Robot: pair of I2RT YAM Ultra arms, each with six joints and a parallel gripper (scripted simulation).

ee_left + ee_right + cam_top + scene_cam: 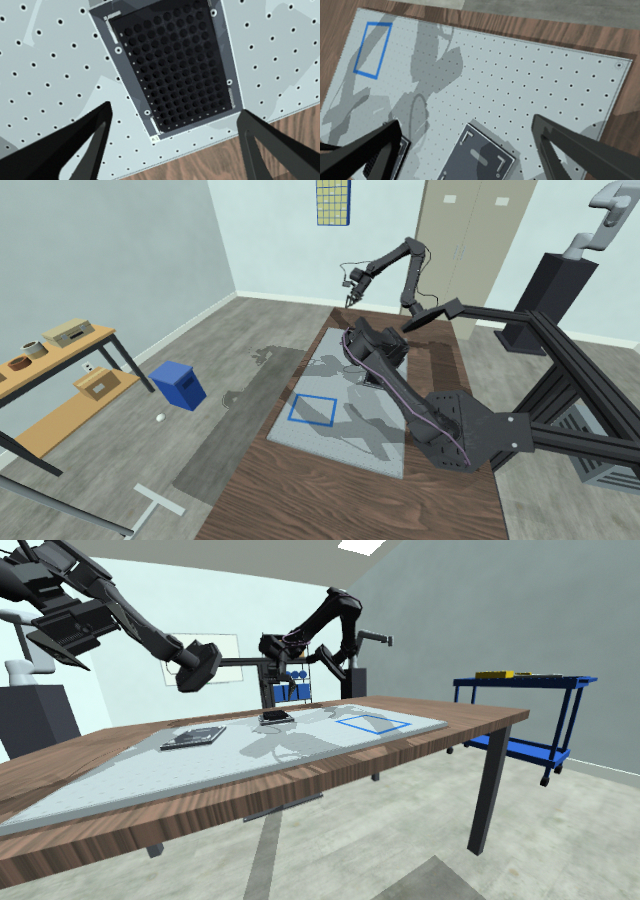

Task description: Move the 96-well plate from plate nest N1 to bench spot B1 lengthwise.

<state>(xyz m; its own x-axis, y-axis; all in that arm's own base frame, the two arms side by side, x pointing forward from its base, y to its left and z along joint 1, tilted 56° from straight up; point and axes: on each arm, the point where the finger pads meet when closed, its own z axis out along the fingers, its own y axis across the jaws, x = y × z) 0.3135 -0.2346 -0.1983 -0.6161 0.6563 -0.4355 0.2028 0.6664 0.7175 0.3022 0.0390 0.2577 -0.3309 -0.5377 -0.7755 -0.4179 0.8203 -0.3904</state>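
The black 96-well plate lies 10 mm ahead of my left hand, 20 mm to the right of it and 60 mm below it.
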